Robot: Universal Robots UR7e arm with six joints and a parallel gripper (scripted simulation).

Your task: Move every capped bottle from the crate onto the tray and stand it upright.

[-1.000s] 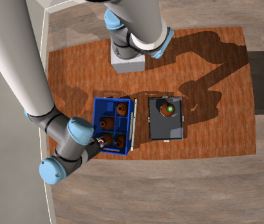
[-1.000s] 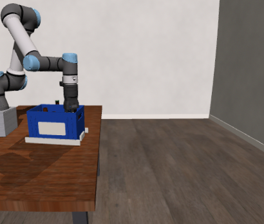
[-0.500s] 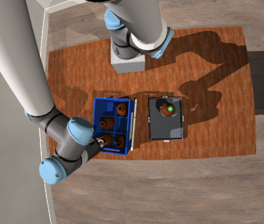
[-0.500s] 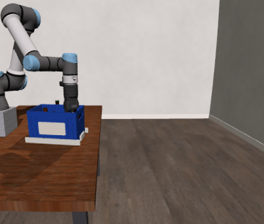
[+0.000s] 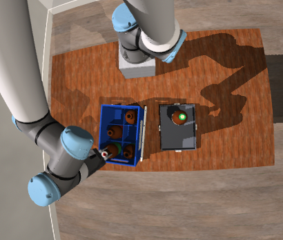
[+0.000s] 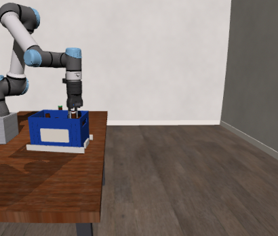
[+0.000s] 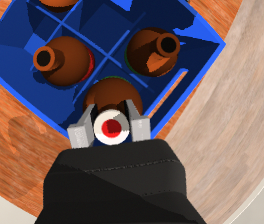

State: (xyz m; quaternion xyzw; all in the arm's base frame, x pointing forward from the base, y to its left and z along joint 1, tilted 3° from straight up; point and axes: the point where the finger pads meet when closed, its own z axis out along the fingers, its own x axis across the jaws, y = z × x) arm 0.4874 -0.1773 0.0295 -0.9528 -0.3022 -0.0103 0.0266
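My gripper is now 60 mm above the red-capped bottle. Round my hand: brown bottle 100 mm below, 90 mm to the left, 20 mm ahead; then blue crate 100 mm below, 80 mm behind, 60 mm to the left; then green-capped bottle 350 mm to the left, 130 mm behind, 100 mm below.
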